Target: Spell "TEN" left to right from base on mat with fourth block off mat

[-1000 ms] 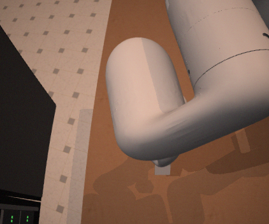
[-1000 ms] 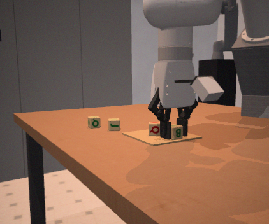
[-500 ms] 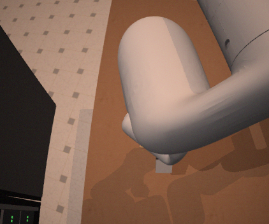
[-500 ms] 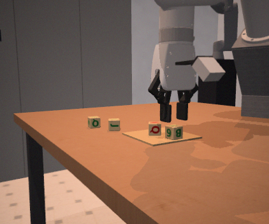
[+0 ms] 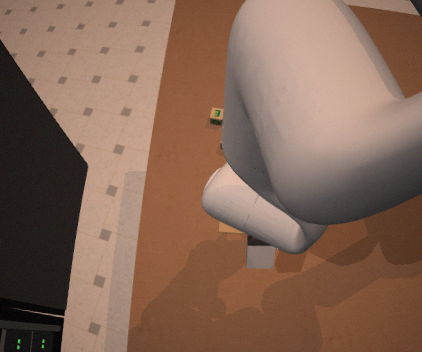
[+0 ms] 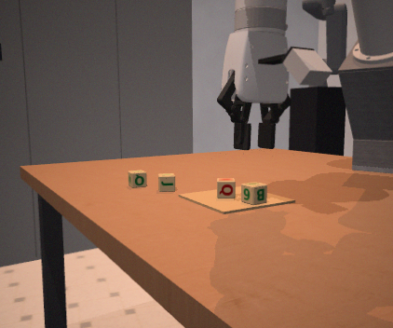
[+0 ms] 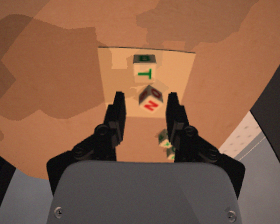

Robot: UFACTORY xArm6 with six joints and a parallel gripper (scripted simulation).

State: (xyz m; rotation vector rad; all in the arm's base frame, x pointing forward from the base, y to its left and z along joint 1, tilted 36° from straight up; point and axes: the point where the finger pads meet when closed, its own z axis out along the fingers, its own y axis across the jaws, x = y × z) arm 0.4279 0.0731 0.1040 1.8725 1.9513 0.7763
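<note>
My hand is 10 mm short of the tan mat, 50 mm to the left of it and 110 mm above it. Also, from my hand: X block (70 mm ahead, 170 mm to the right, 90 mm below); E block (110 mm ahead, 240 mm to the right, 90 mm below); T block (90 mm below).
</note>
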